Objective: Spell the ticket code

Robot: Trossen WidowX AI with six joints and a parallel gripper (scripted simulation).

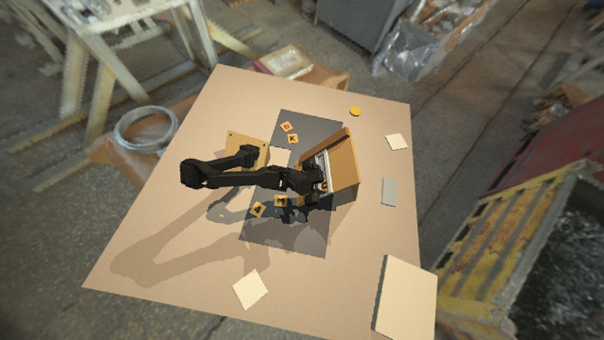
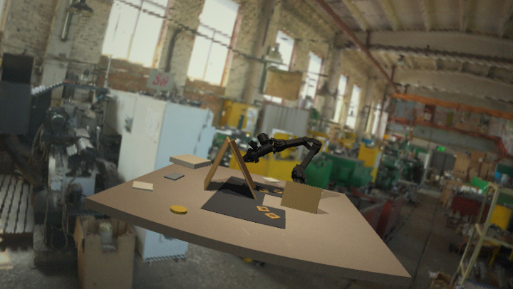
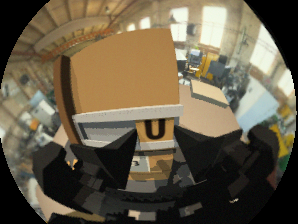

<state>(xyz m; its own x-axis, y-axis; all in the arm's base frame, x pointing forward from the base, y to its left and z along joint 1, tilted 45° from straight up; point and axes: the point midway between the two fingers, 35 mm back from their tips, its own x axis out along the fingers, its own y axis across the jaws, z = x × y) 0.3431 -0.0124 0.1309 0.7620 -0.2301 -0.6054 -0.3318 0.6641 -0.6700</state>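
Right now the white ticket is 6 cm behind my gripper tip, 4 cm to the left of it and 8 cm below it. The rest, counted from my gripper tip: letter tile 17 cm behind, 7 cm to the right, 16 cm below; then orange tile marked u right at my gripper tip; then dark mat 17 cm behind, 11 cm to the left, 16 cm below.
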